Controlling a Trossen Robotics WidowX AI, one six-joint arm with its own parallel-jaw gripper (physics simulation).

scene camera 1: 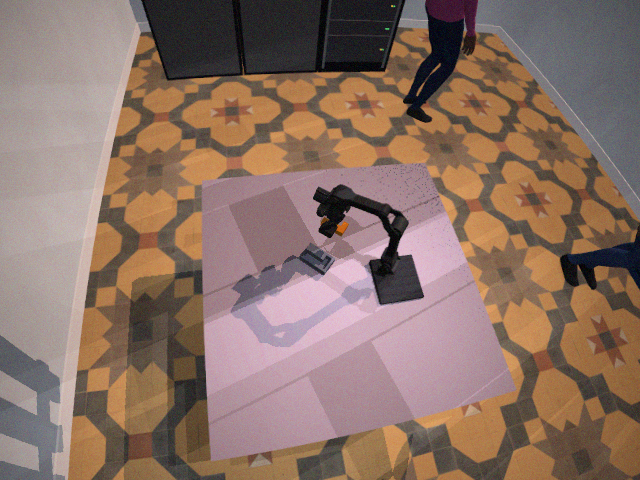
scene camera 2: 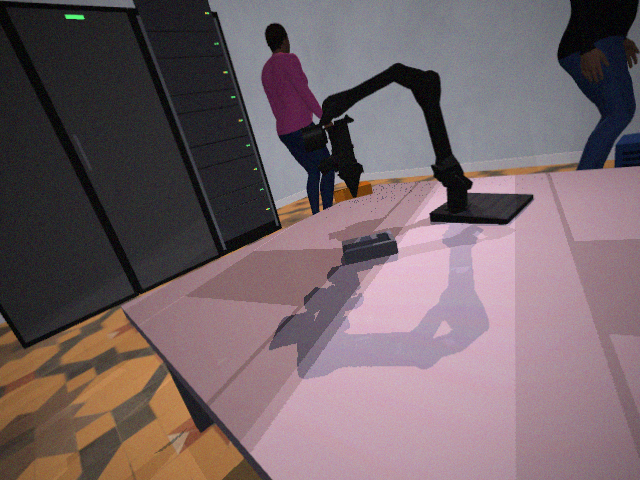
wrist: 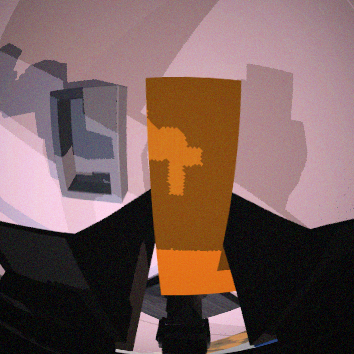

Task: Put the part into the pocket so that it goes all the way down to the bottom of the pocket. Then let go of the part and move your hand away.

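Seen in the pictures: gripper, fingertip midpoint: [scene camera 1: 332, 228] [scene camera 2: 354, 196] [wrist: 186, 195]; arm's base, origin of the base link: [scene camera 1: 386, 269] [scene camera 2: 457, 207] [wrist: 185, 295].
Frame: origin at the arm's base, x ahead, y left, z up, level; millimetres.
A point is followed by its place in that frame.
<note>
The orange part [scene camera 1: 341, 227] {x 172, y -207, z 143 mm} [scene camera 2: 363, 189] {x 194, y -197, z 132 mm} [wrist: 210, 220] {x 197, y -237, z 143 mm} is a long rectangular block held above the table. My gripper [scene camera 1: 328, 229] {x 201, y -229, z 116 mm} [scene camera 2: 354, 194] {x 201, y -229, z 116 mm} [wrist: 186, 195] {x 201, y -229, z 116 mm} is shut on it, with a black finger on each side in the wrist view. The grey block with the pocket [scene camera 1: 316, 259] {x 294, y -161, z -18 mm} [scene camera 2: 369, 252] {x 331, y -136, z -4 mm} [wrist: 122, 150] {x 251, y -179, z -5 mm} rests on the table, apart from the part. In the wrist view it lies left of the part, its long side nearly parallel to the part's. The pocket is open at the top and partly shaded. The part's far end is hidden between the fingers in scene camera 2.
The arm's black base plate [scene camera 1: 400, 283] {x -34, y 86, z -6 mm} [scene camera 2: 498, 206] {x -4, y 109, z -7 mm} stands on the pink table top [scene camera 1: 268, 392] {x 680, y 320, z -24 mm} [scene camera 2: 413, 413] {x 730, y 128, z -24 mm}, right of the pocket block. Dark cabinets [scene camera 1: 281, 38] [scene camera 2: 72, 129] stand behind the table. A person in pink [scene camera 1: 445, 38] [scene camera 2: 286, 93] and a person in jeans [scene camera 2: 602, 77] stand beyond it.
</note>
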